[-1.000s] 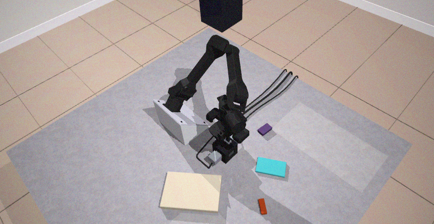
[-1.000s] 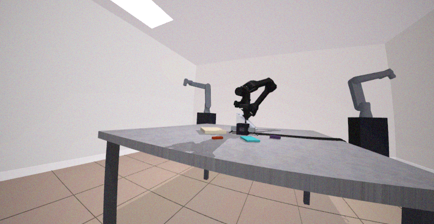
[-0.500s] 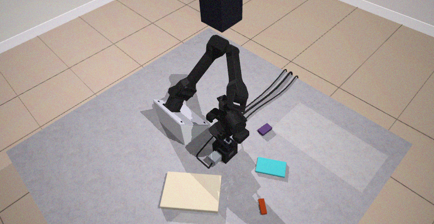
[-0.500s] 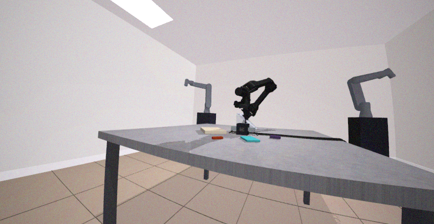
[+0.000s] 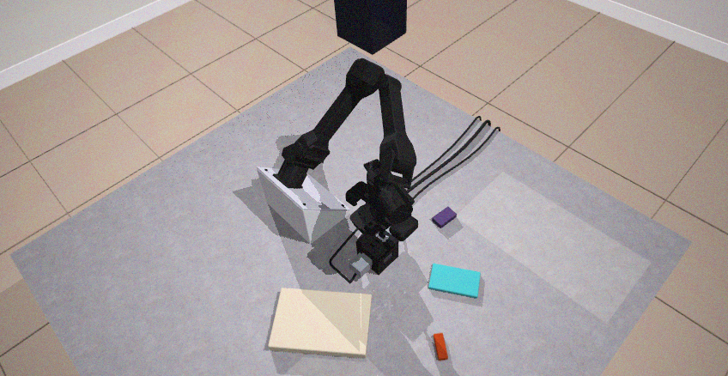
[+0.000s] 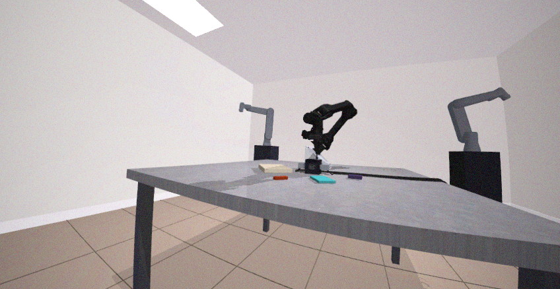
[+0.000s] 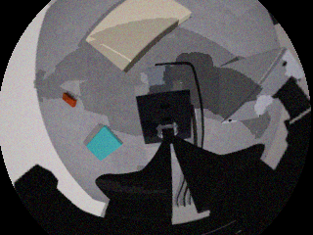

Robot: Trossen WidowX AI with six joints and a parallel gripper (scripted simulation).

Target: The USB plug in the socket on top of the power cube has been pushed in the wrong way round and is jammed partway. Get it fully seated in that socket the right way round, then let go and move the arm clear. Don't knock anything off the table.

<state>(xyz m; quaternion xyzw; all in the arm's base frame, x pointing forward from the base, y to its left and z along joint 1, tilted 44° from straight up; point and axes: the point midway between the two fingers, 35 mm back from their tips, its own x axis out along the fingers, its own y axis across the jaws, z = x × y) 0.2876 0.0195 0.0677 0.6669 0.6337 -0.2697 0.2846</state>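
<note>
The light USB plug lies 2 cm below my gripper tip. The rest, counted from my gripper tip: cream pad 24 cm to the right, 9 cm below, 3 cm ahead; purple block 20 cm to the left, 10 cm below, 5 cm ahead; cyan card 19 cm ahead, 10 cm below, 6 cm to the left.
</note>
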